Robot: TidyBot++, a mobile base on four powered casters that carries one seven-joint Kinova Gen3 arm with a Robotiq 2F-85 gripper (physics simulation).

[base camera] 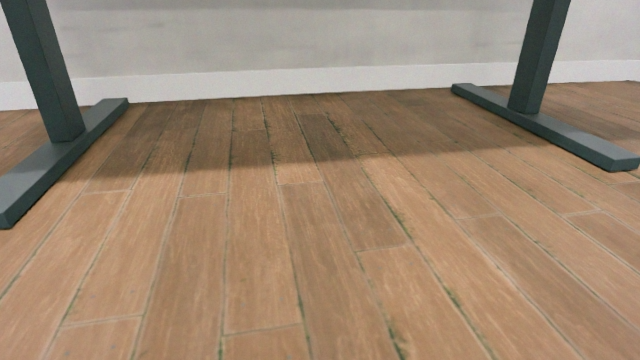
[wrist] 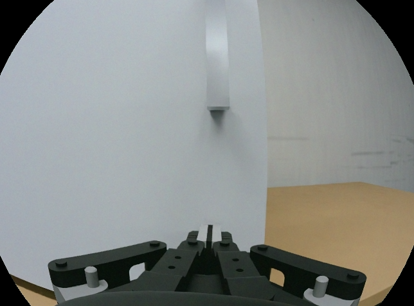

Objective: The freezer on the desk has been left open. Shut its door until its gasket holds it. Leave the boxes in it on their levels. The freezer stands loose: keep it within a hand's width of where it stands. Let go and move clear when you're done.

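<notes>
The freezer's white door fills the left and middle of the wrist view, its outer face towards the camera. A grey bar handle runs upright near the door's right edge, with its lower end in view. My gripper is shut and empty, its fingertips in front of the lower part of the door, below the handle and close to the face; whether they touch it I cannot tell. The freezer's inside, the boxes and the gasket are hidden behind the door.
The desk's wooden top shows to the right of the door. In the base view the desk's left leg and right leg stand on long feet on the wooden floor. A pale wall stands behind.
</notes>
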